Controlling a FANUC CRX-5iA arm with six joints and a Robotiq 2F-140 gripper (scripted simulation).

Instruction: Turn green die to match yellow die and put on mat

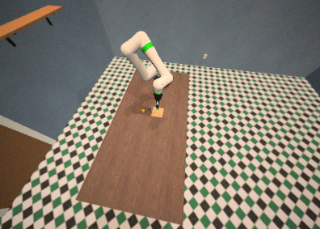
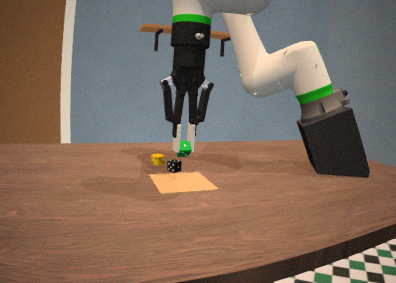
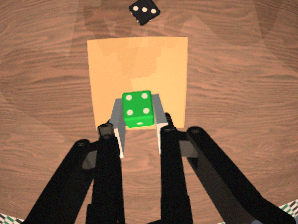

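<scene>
Right now my hand is 30 mm above the green die. Round my hand: yellow die (10 mm behind, 180 mm to the right, 100 mm below); black die (30 mm behind, 110 mm to the right, 100 mm below); mat (110 mm below).
</scene>
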